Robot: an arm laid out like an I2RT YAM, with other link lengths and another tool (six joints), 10 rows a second.
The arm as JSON. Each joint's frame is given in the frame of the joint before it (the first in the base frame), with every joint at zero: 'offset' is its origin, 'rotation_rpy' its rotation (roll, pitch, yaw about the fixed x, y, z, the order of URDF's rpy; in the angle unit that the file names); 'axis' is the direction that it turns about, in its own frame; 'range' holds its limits. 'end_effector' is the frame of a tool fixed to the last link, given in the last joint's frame.
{
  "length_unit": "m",
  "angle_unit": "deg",
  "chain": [
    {
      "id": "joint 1",
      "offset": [
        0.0,
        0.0,
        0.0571
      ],
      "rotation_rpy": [
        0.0,
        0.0,
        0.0
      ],
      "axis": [
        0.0,
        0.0,
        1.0
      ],
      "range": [
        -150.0,
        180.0
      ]
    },
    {
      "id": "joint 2",
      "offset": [
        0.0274,
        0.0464,
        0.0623
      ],
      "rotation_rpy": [
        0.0,
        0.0,
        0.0
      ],
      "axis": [
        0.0,
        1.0,
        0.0
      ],
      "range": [
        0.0,
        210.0
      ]
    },
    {
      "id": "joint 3",
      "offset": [
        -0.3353,
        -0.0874,
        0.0
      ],
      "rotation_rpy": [
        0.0,
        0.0,
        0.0
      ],
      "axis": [
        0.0,
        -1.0,
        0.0
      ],
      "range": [
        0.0,
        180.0
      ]
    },
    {
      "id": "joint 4",
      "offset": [
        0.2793,
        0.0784,
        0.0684
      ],
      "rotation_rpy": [
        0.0,
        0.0,
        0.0
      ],
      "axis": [
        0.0,
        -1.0,
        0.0
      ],
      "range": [
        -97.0,
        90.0
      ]
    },
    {
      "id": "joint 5",
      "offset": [
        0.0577,
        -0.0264,
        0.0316
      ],
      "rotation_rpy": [
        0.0,
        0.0,
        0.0
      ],
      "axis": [
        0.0,
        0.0,
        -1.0
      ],
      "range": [
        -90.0,
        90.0
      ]
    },
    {
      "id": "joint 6",
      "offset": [
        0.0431,
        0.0,
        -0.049
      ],
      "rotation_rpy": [
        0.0,
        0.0,
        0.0
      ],
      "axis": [
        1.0,
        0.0,
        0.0
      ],
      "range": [
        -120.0,
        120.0
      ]
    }
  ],
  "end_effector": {
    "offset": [
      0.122,
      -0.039,
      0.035
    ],
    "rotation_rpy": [
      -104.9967,
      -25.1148,
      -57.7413
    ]
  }
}
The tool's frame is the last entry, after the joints.
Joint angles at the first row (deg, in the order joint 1, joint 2, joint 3, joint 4, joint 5, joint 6):
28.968 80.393 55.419 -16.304 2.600 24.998
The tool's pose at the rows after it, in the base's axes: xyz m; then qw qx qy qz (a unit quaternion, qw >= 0):
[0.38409, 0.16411, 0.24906, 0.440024, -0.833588, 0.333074, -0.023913]
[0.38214, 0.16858, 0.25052, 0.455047, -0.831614, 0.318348, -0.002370]
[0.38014, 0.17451, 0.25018, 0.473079, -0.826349, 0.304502, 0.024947]
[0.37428, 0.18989, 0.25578, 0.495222, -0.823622, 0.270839, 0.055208]
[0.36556, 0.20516, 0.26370, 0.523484, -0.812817, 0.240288, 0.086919]
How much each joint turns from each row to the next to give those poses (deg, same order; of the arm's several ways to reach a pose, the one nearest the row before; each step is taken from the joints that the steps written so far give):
-0.145 -0.821 -0.224 -0.461 -1.732 -0.868
-1.024 -0.596 -0.044 -0.111 -4.197 -0.477
-1.133 -0.288 -0.088 0.084 -4.894 0.044
-0.122 -0.612 0.080 0.458 -5.706 -0.655
0.021 -1.004 -0.190 0.994 -5.855 0.742

